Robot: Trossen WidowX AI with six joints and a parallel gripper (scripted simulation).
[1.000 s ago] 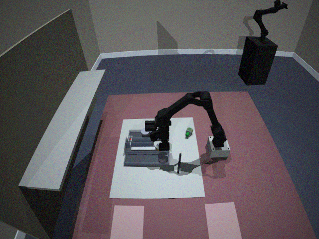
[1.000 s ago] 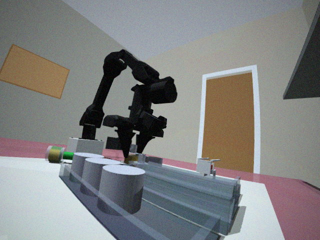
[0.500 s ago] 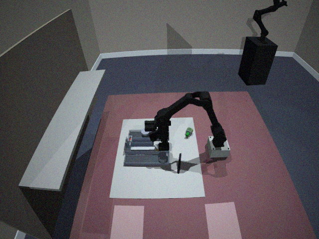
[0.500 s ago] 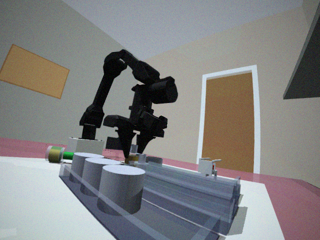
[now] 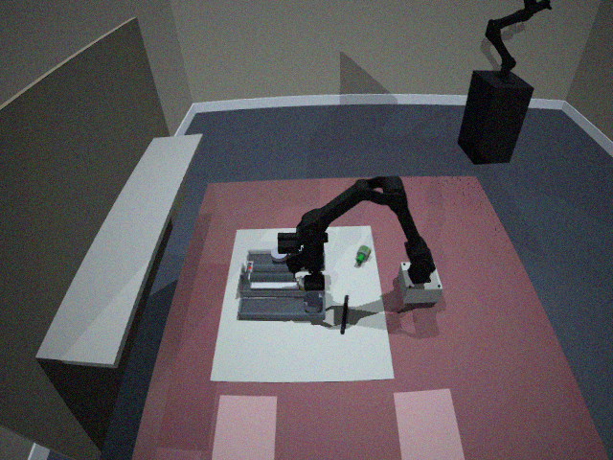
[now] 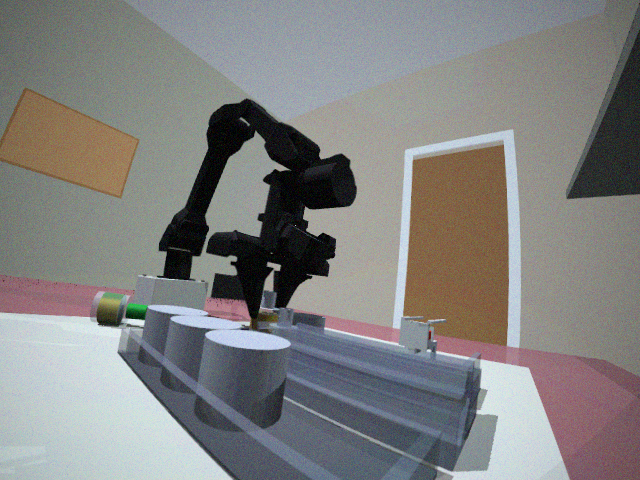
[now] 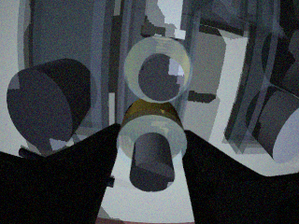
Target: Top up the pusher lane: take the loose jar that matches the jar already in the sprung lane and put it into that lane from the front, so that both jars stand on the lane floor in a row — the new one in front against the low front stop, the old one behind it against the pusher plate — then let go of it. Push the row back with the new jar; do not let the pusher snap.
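The black bar is 8 cm behind my gripper tip, 11 cm to the left of it and 4 cm below it.
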